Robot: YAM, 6 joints.
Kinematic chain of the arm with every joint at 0, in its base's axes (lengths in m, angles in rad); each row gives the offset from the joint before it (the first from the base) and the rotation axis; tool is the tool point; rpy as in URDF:
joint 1: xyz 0 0 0.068 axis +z
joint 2: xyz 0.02 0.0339 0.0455 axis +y
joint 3: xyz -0.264 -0.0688 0 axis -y
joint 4: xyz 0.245 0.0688 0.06 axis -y
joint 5: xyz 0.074 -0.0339 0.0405 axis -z
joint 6: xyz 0.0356 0 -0.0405 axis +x
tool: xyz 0 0 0 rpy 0 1.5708 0
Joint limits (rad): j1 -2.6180..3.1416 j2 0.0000..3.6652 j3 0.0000..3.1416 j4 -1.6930..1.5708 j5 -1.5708..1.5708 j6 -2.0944..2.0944
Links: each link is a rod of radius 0.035 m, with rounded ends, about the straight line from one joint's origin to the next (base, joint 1, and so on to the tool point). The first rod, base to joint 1, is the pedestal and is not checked.
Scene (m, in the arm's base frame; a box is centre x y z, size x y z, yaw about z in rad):
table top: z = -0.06
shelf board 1: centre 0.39 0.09 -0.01 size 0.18 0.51 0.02 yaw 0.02
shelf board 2: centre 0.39 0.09 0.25 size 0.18 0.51 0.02 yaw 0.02
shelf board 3: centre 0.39 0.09 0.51 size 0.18 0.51 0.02 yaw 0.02
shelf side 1: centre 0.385 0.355 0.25 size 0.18 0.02 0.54 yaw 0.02
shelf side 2: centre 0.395 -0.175 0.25 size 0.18 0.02 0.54 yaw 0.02
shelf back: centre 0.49 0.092 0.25 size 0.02 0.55 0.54 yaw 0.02
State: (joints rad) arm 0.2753 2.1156 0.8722 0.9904 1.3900 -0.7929
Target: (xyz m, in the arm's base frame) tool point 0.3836 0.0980 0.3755
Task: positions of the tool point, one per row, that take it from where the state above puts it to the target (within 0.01 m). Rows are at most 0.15 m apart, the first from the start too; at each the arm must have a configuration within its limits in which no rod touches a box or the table.
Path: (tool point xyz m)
1: 0.3128 0.0735 0.1095
2: 0.2582 0.0724 0.1096
3: 0.2033 0.0637 0.1065
4: 0.2292 0.0922 0.1852
5: 0.2238 0.1050 0.2797
6: 0.1863 0.0941 0.3755
7: 0.2469 0.1063 0.3896
8: 0.3142 0.1085 0.3897
9: 0.3836 0.0980 0.3755

